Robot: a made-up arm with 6 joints. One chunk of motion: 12 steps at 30 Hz.
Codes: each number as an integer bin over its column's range. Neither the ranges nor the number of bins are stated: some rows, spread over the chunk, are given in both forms.
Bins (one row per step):
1: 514 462 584 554 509 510
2: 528 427 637 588 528 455
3: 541 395 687 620 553 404
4: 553 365 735 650 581 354
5: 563 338 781 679 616 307
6: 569 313 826 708 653 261
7: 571 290 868 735 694 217
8: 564 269 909 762 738 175
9: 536 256 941 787 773 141
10: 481 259 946 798 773 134
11: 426 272 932 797 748 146
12: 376 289 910 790 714 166
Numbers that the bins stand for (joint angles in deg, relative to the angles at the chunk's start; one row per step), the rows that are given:
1: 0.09 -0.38 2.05 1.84 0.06 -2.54
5: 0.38 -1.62 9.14 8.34 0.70 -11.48
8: 0.39 -2.31 13.76 12.66 1.43 -17.29
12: -0.74 -2.11 13.79 14.12 1.29 -17.69
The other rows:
2: 0.17 -0.73 3.95 3.61 0.17 -4.96
3: 0.25 -1.05 5.76 5.27 0.32 -7.21
4: 0.32 -1.35 7.49 6.83 0.49 -9.41
6: 0.42 -1.87 10.77 9.85 0.92 -13.50
7: 0.43 -2.10 12.28 11.26 1.17 -15.44
9: 0.22 -2.44 14.91 13.96 1.64 -18.79
10: -0.11 -2.41 15.09 14.54 1.64 -19.10
11: -0.44 -2.28 14.59 14.49 1.49 -18.57

